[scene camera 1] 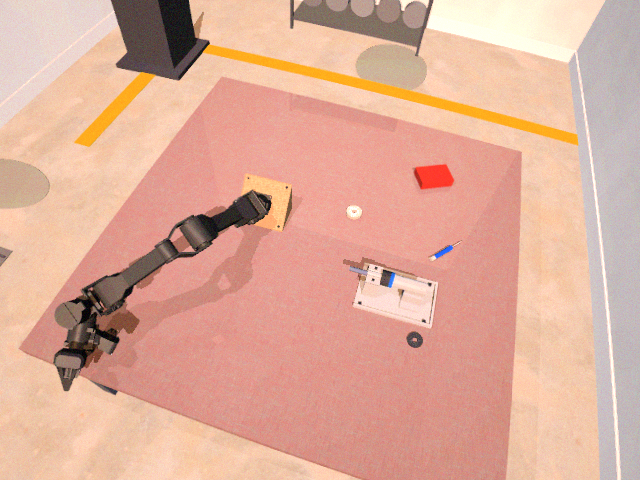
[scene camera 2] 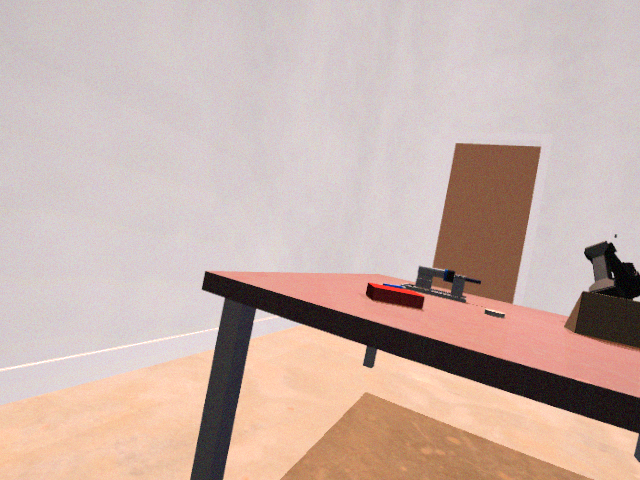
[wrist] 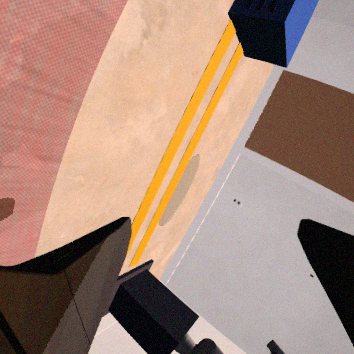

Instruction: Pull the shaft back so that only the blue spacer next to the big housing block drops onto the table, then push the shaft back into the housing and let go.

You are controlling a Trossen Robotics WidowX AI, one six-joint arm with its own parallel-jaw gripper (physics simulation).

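Where they show: gripper, fingertip midpoint: (scene camera 1: 70, 384) (wrist: 215, 226); arm's base, origin of the base link: (scene camera 1: 260, 203) (scene camera 2: 608, 318).
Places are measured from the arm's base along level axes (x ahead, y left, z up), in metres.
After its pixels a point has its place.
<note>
The shaft fixture (scene camera 1: 413, 305) (scene camera 2: 434, 290) is a white base plate with housing blocks, lying right of the table's centre. The shaft (scene camera 1: 356, 270) {x 0.351, y -0.165, z 0.028 m} (scene camera 2: 472, 281) {x 0.358, y -0.155, z 0.020 m} runs through the blocks, and its end sticks out on the side towards the arm. A blue spacer (scene camera 1: 391, 280) (scene camera 2: 449, 275) sits on the shaft between the blocks, beside a dark spacer. My gripper (scene camera 1: 265, 202) (wrist: 215, 226) {x -0.228, y -0.684, z 0.025 m} is open and empty. It hangs over the cork board (scene camera 1: 280, 190) {x 0.055, y 0.038, z 0.041 m}, far left of the fixture. In the wrist view it points off the table at the floor and wall.
A white ring (scene camera 1: 353, 211) {x 0.289, y 0.106, z -0.054 m} (scene camera 2: 494, 312) {x 0.294, y 0.126, z -0.046 m} lies between the cork board and the fixture. A red block (scene camera 1: 433, 176) {x 0.528, y 0.333, z -0.026 m} (scene camera 2: 394, 294) {x 0.523, y 0.389, z -0.035 m}, a blue pen (scene camera 1: 444, 250) {x 0.604, y 0.037, z -0.043 m} and a black washer (scene camera 1: 414, 339) {x 0.555, y -0.291, z -0.051 m} lie around the fixture. A rack (scene camera 1: 361, 23) and a dark pillar (scene camera 1: 158, 35) stand beyond the table.
</note>
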